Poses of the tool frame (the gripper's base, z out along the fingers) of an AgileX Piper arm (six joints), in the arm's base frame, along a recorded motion.
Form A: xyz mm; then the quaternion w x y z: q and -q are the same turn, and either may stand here.
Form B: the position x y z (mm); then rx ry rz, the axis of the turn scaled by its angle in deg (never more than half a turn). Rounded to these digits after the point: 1 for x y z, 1 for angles.
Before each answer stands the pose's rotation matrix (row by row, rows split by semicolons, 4 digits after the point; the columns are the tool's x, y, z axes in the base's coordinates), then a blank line. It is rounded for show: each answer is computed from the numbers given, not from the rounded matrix.
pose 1, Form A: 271.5 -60.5 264.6 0.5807 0.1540 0.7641 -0.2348
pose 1, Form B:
-0.2781 0.5081 0.8152; -0.0374 0.8423 -0.5377; -0.9598 -0.1800 -0.2152

271.5 -60.5 264.6 20.6 102.3 -31.4
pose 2, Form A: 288.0 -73.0 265.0 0.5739 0.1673 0.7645 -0.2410
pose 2, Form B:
-0.2852 0.5325 0.7969; -0.0208 0.8278 -0.5606; -0.9582 -0.1765 -0.2250

288.0 -73.0 265.0 22.5 102.7 -32.4
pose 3, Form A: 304.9 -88.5 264.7 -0.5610 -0.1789 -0.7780 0.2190
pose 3, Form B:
-0.3065 0.5241 0.7946; 0.0327 0.8401 -0.5415; -0.9513 -0.1400 -0.2746

304.9 -88.5 264.7 24.2 105.0 -29.6
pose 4, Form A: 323.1 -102.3 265.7 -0.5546 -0.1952 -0.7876 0.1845
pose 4, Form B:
-0.3087 0.5121 0.8015; 0.1028 0.8557 -0.5071; -0.9456 -0.0741 -0.3168

323.1 -102.3 265.7 26.4 106.6 -25.0
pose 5, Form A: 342.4 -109.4 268.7 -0.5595 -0.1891 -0.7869 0.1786
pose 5, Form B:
-0.3023 0.4975 0.8131; 0.0978 0.8647 -0.4927; -0.9482 -0.0695 -0.3101

342.4 -109.4 268.7 25.5 106.3 -24.1
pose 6, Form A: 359.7 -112.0 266.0 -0.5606 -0.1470 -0.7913 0.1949
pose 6, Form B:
-0.3283 0.4512 0.8299; 0.0141 0.8808 -0.4733; -0.9445 -0.1436 -0.2955

359.7 -112.0 266.0 19.8 106.8 -26.3
